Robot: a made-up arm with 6 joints.
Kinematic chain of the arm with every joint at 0, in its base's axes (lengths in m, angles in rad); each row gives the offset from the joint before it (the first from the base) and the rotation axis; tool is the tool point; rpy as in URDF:
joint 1: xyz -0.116 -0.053 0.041 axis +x
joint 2: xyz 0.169 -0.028 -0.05 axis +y
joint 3: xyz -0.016 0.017 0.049 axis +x
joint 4: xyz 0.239 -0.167 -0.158 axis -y
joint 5: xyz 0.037 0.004 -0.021 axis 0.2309 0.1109 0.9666
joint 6: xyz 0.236 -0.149 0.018 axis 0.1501 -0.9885 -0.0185
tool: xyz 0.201 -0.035 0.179 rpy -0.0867 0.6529 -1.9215
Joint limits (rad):
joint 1: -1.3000..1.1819
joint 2: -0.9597..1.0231
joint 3: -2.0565..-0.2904
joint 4: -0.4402..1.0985
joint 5: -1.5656..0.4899
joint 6: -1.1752..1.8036
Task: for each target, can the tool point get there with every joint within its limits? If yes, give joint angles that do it. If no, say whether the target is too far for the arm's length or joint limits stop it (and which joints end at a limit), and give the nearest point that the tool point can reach.
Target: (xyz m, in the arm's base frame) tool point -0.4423 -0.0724 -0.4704
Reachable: no: joint limits stop it (at a limit: joint 1, joint 2, joint 4, joint 5) | nearest point -0.2651 -0.2129 -0.3383 | short by 0.262 m
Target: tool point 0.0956 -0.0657 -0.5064
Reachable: no: joint limits stop it (at a limit: joint 2, joint 3, joint 4, joint 5) | nearest point 0.2317 -0.0651 -0.4800 | short by 0.139 m
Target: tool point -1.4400 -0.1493 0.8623
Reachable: no: too far | nearest point -0.4997 -0.1047 0.4818 | short by 1.015 m
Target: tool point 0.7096 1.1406 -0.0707
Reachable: no: too far | nearest point 0.4659 0.6538 0.0588 | short by 0.560 m
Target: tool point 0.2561 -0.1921 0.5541
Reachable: yes | joints 0.2969 0.2762 -1.4673 0.7868 -1.2169 0.0046
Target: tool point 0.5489 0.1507 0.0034
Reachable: yes | joints -1.0027 0.5007 -1.5332 0.4982 0.2406 1.1455
